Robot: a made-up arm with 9 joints. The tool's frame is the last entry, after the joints.
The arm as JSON. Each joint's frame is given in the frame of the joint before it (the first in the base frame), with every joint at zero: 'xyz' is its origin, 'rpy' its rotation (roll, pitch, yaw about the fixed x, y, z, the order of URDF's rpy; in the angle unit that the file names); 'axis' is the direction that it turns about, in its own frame. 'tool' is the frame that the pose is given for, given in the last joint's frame.
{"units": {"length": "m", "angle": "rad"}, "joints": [
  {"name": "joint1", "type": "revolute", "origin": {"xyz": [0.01, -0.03, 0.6], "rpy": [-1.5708, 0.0, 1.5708]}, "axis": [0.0, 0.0, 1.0]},
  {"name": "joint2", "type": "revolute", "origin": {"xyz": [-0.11, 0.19, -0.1], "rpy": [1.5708, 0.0, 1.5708]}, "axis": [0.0, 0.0, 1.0]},
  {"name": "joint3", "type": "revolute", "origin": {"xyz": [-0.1, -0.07, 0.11], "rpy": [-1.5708, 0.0, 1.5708]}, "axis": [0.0, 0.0, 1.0]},
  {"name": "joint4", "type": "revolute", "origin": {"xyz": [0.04, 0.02, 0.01], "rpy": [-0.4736, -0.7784, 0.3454]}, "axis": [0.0, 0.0, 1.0]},
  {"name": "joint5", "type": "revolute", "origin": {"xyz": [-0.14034, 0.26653, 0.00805], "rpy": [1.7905, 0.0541, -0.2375]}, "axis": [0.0, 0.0, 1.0]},
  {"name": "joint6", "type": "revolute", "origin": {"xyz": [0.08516, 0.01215, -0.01], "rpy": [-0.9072, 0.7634, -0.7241]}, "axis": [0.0, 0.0, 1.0]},
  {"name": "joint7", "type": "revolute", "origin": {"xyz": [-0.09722, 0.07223, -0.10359], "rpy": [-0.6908, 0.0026, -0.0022]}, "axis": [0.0, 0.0, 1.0]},
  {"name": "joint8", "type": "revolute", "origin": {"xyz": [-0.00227, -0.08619, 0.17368], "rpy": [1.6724, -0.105, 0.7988]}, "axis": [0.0, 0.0, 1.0]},
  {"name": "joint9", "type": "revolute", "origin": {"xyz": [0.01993, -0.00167, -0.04], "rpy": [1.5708, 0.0, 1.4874]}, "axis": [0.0, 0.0, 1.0]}
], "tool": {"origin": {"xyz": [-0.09, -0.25, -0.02], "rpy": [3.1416, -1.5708, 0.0]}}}
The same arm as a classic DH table. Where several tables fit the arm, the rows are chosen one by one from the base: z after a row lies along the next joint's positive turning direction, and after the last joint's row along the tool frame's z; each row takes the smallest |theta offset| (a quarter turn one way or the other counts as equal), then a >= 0, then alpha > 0; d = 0 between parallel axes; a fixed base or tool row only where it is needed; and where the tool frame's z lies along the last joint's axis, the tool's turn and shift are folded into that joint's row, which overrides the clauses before.
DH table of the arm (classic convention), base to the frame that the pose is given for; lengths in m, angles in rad. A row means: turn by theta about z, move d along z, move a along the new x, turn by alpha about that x. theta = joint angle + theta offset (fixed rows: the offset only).
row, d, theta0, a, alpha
base (fixed), 0.6, -1.5708, 0.03, 1.5708
joint1, -0.11, -1.5708, 0.19, 1.5708
joint2, 0, -1.5708, 0.07, 1.5708
joint3, 0.1368, 1.2857, -0.0304, 0.8845
joint4, -0.0842, -1.3872, 0.2018, -1.7901
joint5, -0.2809, -1.2751, -0.0179, 1.1096
joint6, -0.0964, 0.8768, 0.0976, 0.6908
joint7, 0.2921, 0.8135, 0.064, -1.6719
joint8, 0.0181, -1.5487, 0, 1.5708
joint9, 0, -1.5708, 0.25, -1.5708
tool (fixed), -0.09, -1.5708, 0, 0

